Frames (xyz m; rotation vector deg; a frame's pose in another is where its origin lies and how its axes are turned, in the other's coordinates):
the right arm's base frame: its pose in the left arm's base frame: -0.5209 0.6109 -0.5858 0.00 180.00 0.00
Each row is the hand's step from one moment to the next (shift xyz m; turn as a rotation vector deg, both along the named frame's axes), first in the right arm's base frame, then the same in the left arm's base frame.
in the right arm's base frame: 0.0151 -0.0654 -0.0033 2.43 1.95 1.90
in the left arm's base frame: -0.0151 -0.0654 0.0033 -2.43 1.95 -1.90
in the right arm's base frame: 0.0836 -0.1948 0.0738 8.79 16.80 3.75
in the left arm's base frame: -0.0836 -0.1948 -0.0738 -8.79 16.80 -3.75
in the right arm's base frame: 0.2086 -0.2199 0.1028 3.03 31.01 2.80
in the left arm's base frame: -0.2086 -0.2199 -0.1028 -3.03 31.01 -2.80
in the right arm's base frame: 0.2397 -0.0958 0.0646 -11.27 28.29 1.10
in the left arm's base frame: -0.2397 -0.0958 -0.0646 11.27 28.29 -1.10
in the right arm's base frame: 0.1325 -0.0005 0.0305 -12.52 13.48 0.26
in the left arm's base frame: -0.1325 -0.0005 -0.0305 12.52 13.48 -0.26
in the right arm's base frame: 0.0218 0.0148 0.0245 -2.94 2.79 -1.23
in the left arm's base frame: -0.0218 0.0148 -0.0245 2.94 2.79 1.23
